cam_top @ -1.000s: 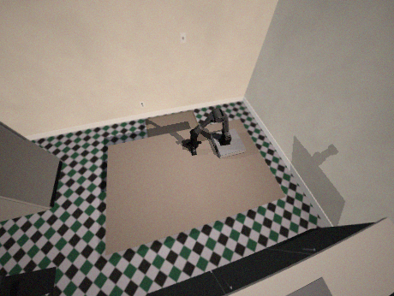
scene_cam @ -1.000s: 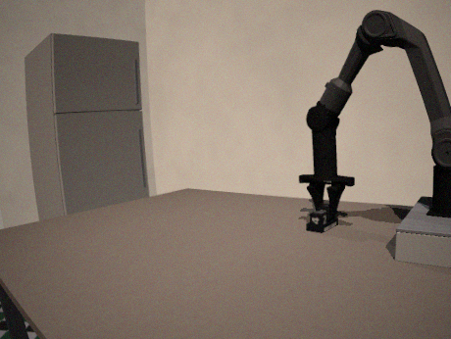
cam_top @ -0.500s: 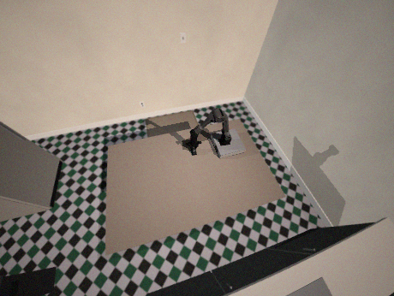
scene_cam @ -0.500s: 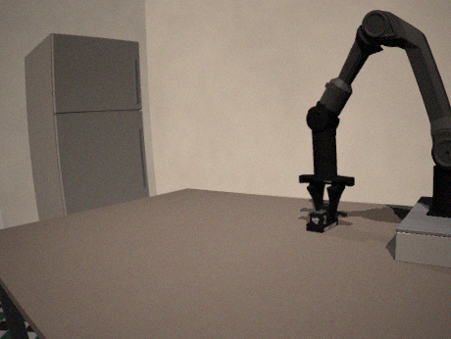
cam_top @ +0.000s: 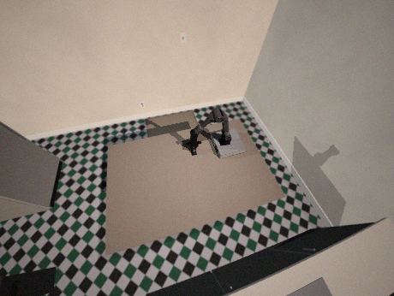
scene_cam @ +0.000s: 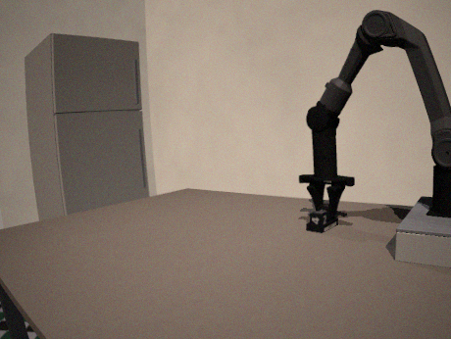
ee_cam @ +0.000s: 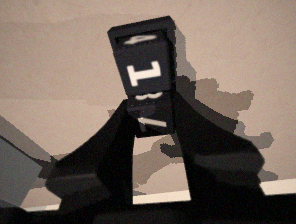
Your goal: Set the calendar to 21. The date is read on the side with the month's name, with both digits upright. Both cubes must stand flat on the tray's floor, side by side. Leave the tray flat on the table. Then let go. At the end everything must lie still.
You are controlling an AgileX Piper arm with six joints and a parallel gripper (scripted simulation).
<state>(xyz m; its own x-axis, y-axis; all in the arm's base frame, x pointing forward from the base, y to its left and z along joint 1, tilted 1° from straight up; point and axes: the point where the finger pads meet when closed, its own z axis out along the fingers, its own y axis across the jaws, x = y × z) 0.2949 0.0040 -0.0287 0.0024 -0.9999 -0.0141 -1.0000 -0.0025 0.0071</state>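
The dark calendar tray is 2 cm to the left of my hand and 3 cm below it. From my hand the other things lie so: dark number cube 3 cm to the left, 1 cm below.
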